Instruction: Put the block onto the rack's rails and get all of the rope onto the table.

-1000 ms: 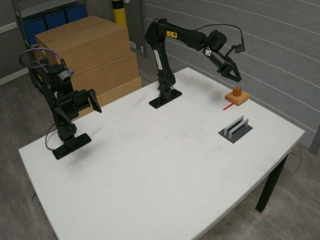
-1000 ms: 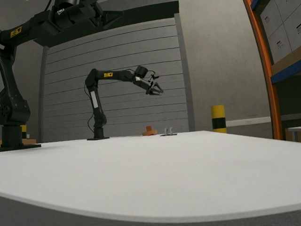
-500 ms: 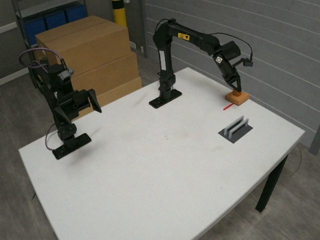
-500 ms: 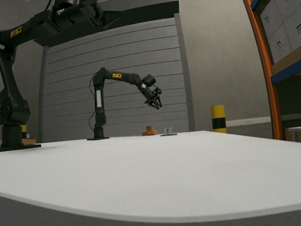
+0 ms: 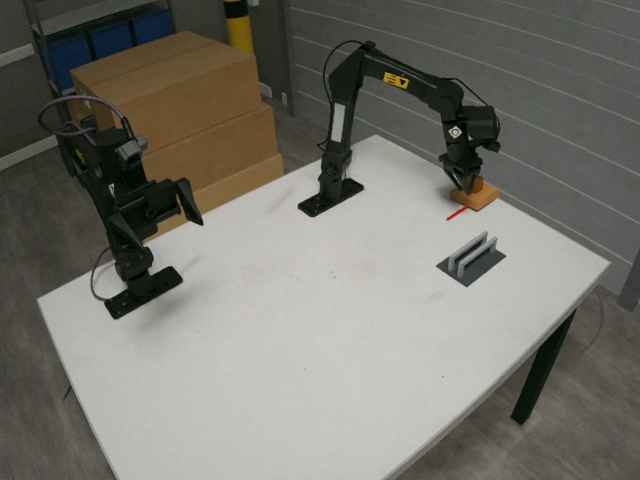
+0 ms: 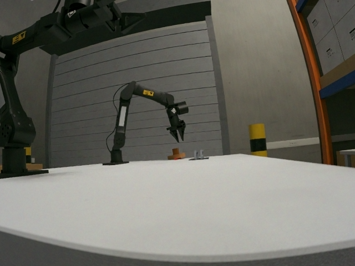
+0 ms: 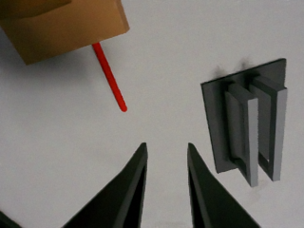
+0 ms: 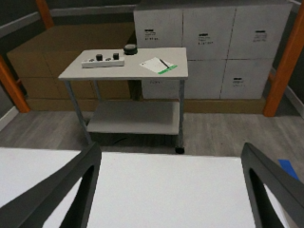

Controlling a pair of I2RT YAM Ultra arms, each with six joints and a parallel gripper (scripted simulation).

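Observation:
Right now my left hand is 60 mm past the orange block, 120 mm to the right of it and 80 mm above it. Also, from my left hand: rack: 110 mm ahead, 90 mm to the right, 90 mm below.

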